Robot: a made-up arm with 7 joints. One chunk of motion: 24 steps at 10 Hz.
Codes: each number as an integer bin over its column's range. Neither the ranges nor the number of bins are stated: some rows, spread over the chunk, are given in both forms.
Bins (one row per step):
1: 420 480 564 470 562 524
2: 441 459 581 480 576 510
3: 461 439 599 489 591 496
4: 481 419 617 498 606 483
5: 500 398 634 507 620 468
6: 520 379 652 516 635 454
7: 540 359 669 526 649 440
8: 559 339 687 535 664 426
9: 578 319 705 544 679 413
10: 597 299 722 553 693 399
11: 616 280 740 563 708 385
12: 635 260 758 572 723 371
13: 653 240 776 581 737 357
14: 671 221 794 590 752 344
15: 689 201 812 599 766 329
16: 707 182 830 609 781 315
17: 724 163 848 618 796 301
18: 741 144 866 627 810 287
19: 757 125 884 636 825 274
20: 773 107 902 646 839 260
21: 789 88 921 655 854 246
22: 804 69 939 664 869 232
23: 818 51 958 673 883 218
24: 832 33 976 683 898 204
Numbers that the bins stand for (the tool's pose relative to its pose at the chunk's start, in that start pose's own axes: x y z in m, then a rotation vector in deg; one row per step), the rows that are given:
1: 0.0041 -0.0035 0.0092 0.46 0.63 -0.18
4: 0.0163 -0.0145 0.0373 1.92 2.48 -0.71
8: 0.0319 -0.0289 0.0745 3.85 4.92 -1.46
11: 0.0433 -0.0395 0.1026 5.31 6.77 -1.99
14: 0.0543 -0.0502 0.1312 6.71 8.62 -2.52
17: 0.0649 -0.0606 0.1599 8.17 10.47 -3.08
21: 0.0780 -0.0741 0.1986 10.09 12.90 -3.80
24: 0.0866 -0.0841 0.2278 11.55 14.75 -4.35
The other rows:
2: 0.0083 -0.0073 0.0182 0.98 1.22 -0.36
3: 0.0123 -0.0109 0.0278 1.45 1.85 -0.55
5: 0.0201 -0.0183 0.0464 2.39 3.07 -0.91
6: 0.0241 -0.0217 0.0559 2.86 3.70 -1.09
7: 0.0281 -0.0253 0.0649 3.38 4.29 -1.27
9: 0.0357 -0.0325 0.0840 4.32 5.55 -1.63
10: 0.0395 -0.0361 0.0930 4.78 6.14 -1.81
12: 0.0471 -0.0432 0.1121 5.77 7.40 -2.17
13: 0.0507 -0.0468 0.1217 6.24 7.98 -2.35
15: 0.0579 -0.0538 0.1408 7.18 9.20 -2.72
16: 0.0615 -0.0572 0.1503 7.70 9.83 -2.90
18: 0.0683 -0.0641 0.1694 8.64 11.05 -3.27
19: 0.0716 -0.0675 0.1790 9.11 11.68 -3.43
20: 0.0748 -0.0707 0.1885 9.63 12.27 -3.62
22: 0.0810 -0.0776 0.2082 10.56 13.53 -3.98
23: 0.0838 -0.0808 0.2182 11.03 14.12 -4.16

